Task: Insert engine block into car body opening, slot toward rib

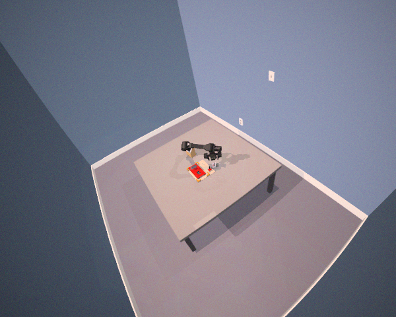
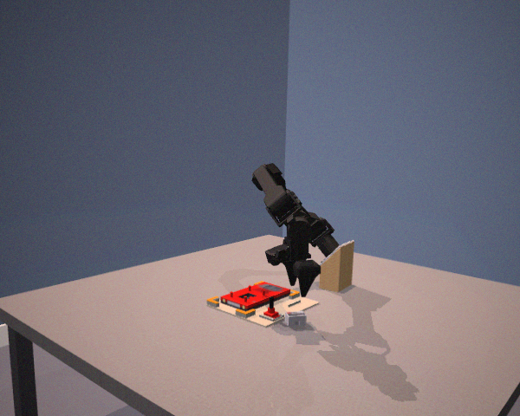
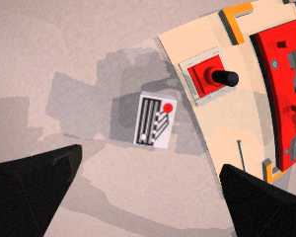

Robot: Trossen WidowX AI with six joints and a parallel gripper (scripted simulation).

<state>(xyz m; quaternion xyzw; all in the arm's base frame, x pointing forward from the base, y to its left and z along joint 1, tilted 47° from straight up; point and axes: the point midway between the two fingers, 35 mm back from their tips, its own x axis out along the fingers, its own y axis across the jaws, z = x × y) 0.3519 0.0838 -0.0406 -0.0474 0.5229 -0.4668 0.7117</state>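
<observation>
Right now the grey engine block is 80 mm below my gripper tip.
</observation>
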